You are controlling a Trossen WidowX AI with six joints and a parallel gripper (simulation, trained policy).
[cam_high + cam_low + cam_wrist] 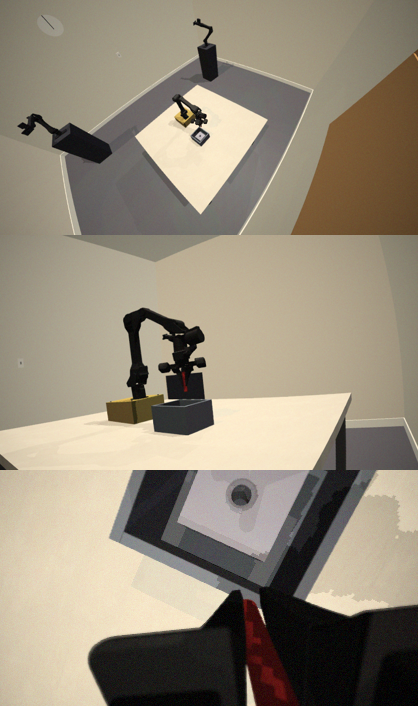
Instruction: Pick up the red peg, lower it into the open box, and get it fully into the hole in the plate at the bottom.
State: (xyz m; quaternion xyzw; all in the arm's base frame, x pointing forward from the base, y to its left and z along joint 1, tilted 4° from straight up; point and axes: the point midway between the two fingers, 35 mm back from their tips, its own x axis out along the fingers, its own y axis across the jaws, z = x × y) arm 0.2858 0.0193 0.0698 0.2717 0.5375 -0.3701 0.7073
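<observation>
The red peg lies 2 cm to the left of my gripper tip, 2 cm above it and 1 cm behind it. The rest, counted from my gripper tip: dark grey box: 13 cm below, 6 cm to the right, 4 cm ahead.
</observation>
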